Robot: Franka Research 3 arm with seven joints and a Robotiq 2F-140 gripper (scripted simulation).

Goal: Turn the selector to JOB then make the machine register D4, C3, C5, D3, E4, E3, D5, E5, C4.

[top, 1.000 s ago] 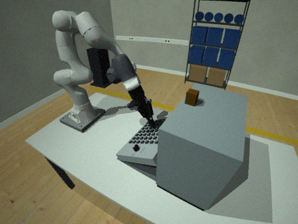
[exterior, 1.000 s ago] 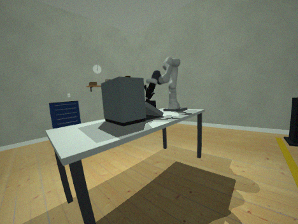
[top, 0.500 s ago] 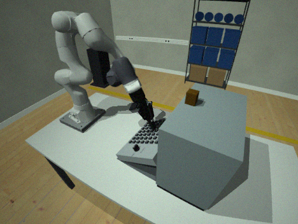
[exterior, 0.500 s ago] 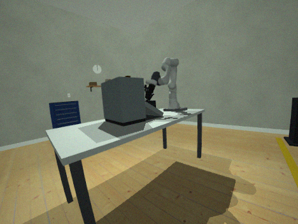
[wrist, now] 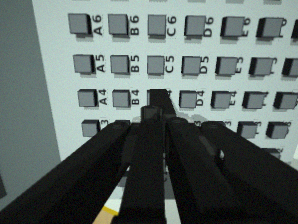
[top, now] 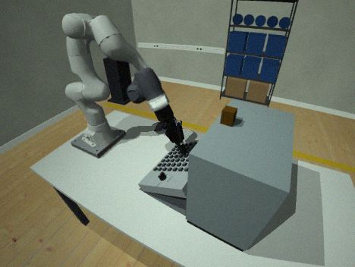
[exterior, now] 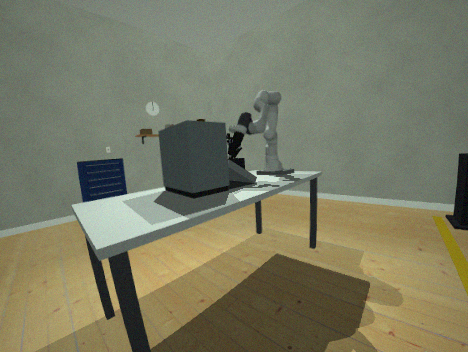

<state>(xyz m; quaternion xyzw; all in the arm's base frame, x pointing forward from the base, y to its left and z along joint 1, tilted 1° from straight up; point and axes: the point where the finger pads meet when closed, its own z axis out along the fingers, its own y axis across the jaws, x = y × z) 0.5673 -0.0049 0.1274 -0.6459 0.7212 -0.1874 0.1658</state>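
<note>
Now: hand 40 mm above the key and 20 mm short of it. The rest, counted from my hand: selector knob 160 mm to the right, 40 mm below, 30 mm behind.
</note>
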